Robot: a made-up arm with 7 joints. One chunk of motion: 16 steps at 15 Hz.
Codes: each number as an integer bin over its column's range. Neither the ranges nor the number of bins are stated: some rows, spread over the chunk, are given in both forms.
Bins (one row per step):
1: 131 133 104 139 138 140
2: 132 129 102 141 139 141
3: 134 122 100 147 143 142
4: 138 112 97 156 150 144
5: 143 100 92 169 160 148
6: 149 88 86 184 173 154
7: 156 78 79 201 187 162
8: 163 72 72 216 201 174
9: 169 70 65 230 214 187
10: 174 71 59 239 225 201
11: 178 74 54 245 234 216
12: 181 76 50 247 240 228
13: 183 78 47 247 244 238
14: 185 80 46 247 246 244
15: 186 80 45 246 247 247
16: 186 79 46 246 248 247
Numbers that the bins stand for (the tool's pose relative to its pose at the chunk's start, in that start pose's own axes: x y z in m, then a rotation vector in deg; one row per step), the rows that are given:
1: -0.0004 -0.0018 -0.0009 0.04 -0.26 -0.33
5: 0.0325 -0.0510 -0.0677 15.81 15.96 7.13
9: 0.1039 -0.0957 -0.2180 47.86 55.77 43.53
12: 0.1369 -0.0867 -0.3016 56.80 74.94 81.80
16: 0.1506 -0.0823 -0.3238 56.27 80.84 99.53
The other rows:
2: 0.0024 -0.0078 -0.0120 1.09 0.48 0.60
3: 0.0078 -0.0182 -0.0231 4.25 3.43 1.53
4: 0.0188 -0.0331 -0.0398 8.98 8.59 3.40
6: 0.0490 -0.0689 -0.1011 23.69 25.55 12.73
7: 0.0682 -0.0838 -0.1401 32.62 35.87 20.20
8: 0.0875 -0.0927 -0.1791 40.51 46.19 31.40
10: 0.1176 -0.0942 -0.2515 52.59 63.88 56.60
11: 0.1286 -0.0897 -0.2793 55.75 70.52 70.60
13: 0.1424 -0.0838 -0.3183 56.80 77.89 91.13
14: 0.1478 -0.0808 -0.3238 56.80 79.36 96.73
15: 0.1506 -0.0808 -0.3294 56.27 80.10 99.53

